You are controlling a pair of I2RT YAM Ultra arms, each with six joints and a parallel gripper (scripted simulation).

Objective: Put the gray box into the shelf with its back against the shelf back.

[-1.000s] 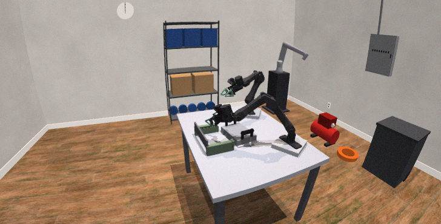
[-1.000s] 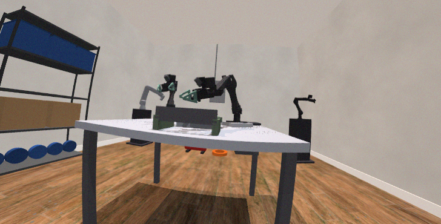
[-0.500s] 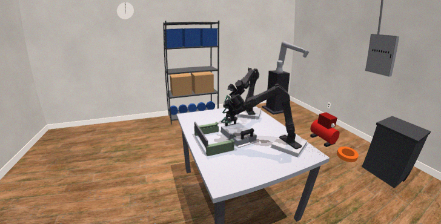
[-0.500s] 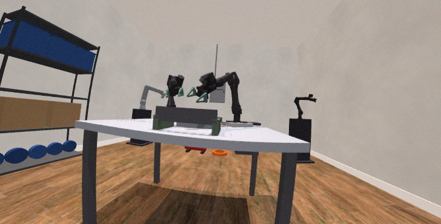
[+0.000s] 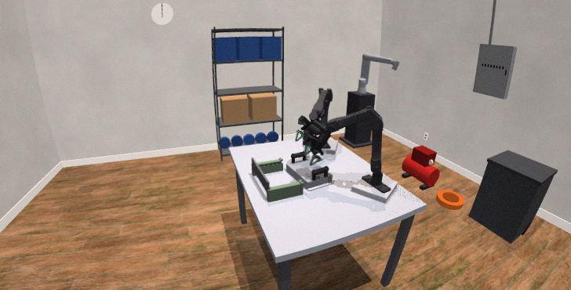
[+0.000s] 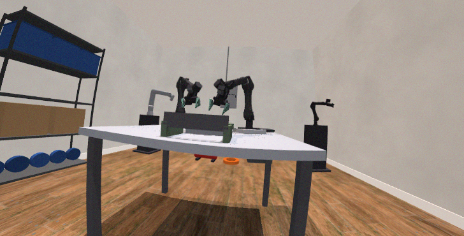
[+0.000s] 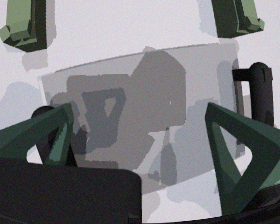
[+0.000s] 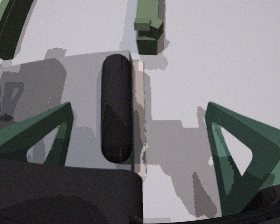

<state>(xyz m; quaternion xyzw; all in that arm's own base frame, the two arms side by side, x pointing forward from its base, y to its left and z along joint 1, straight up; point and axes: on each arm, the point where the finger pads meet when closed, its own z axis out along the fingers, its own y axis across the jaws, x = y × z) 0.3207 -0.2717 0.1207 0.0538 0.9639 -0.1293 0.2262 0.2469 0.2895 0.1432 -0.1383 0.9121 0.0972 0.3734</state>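
Now: left hand 30 mm past the gray box, 50 mm to the left of it and 100 mm above it. From my left hand the other things lie so: dark back plate 280 mm ahead, 40 mm to the right, 70 mm below.
My right gripper is now 16 cm to the right of the gray box and 12 cm above it. The rest, counted from my right hand: dark back plate: 32 cm ahead, 17 cm to the left, 9 cm below.
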